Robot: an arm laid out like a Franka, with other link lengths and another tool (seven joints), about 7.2 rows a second.
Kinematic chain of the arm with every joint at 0, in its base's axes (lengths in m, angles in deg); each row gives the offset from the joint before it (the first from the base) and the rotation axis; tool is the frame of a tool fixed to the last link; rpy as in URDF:
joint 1: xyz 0 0 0.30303 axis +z
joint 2: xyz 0 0 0 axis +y
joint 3: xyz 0 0 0.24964 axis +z
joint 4: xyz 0.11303 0 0 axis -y
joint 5: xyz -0.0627 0 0.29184 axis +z
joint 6: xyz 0 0 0 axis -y
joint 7: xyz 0.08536 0 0 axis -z
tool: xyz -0.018 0.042 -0.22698 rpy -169.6 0 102
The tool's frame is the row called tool.
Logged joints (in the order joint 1, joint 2, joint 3, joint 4, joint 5, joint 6, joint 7), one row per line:
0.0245 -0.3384 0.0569 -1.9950 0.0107 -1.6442 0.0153
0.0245 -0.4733 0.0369 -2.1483 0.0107 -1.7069 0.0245
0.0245 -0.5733 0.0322 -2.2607 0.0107 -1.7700 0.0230
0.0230 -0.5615 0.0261 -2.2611 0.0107 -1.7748 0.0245
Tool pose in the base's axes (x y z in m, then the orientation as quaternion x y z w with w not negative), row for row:
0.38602 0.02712 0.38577 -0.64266 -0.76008 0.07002 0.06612
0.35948 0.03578 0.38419 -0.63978 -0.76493 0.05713 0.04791
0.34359 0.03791 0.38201 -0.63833 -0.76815 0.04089 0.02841
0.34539 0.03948 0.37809 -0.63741 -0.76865 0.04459 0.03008
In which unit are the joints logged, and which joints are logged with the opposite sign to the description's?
The joints are logged in radians. Opposite sign: joint 3, joint 5, joint 6.
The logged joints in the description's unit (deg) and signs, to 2 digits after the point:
1.40 -19.39 -3.26 -114.31 -0.61 94.21 0.88
1.40 -27.12 -2.11 -123.09 -0.61 97.80 1.40
1.40 -32.85 -1.84 -129.53 -0.61 101.41 1.32
1.32 -32.17 -1.50 -129.55 -0.61 101.69 1.40

